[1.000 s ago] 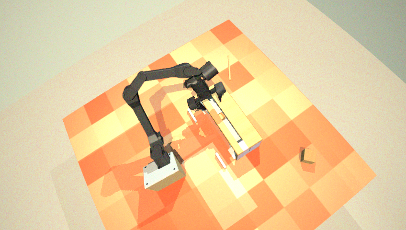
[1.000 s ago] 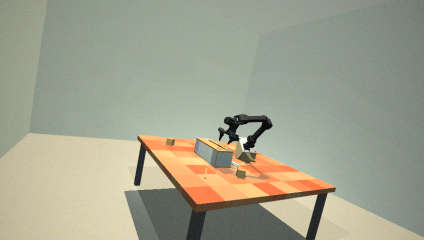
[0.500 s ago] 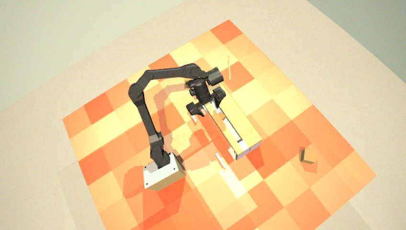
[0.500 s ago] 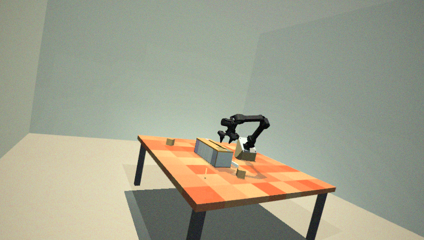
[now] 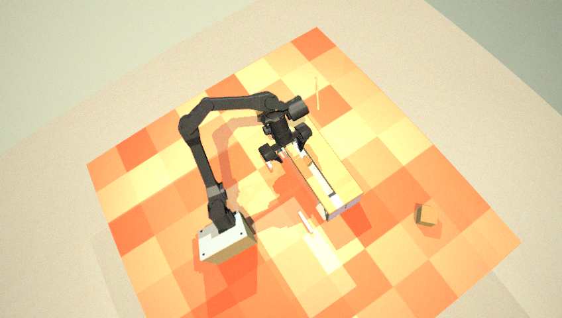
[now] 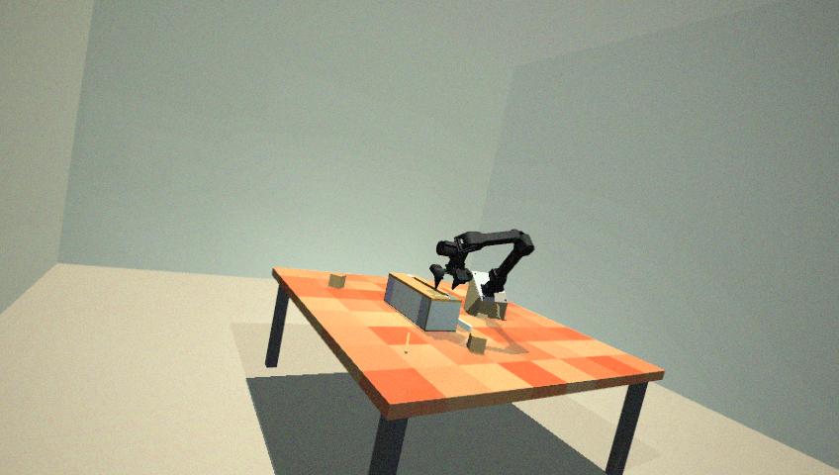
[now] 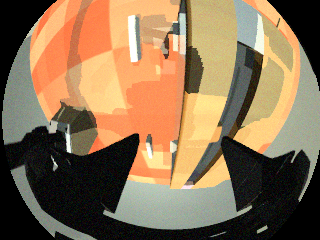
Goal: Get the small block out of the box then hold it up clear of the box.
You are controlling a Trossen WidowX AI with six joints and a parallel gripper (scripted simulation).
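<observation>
My gripper tip is 50 mm short of the small tan block, 30 mm to the left of it and 50 mm above it. Also, from my gripper tip: long clear-fronted box (30 mm ahead, 60 mm to the right, 70 mm below); thin stick (260 mm ahead, 270 mm to the left, 130 mm below).
</observation>
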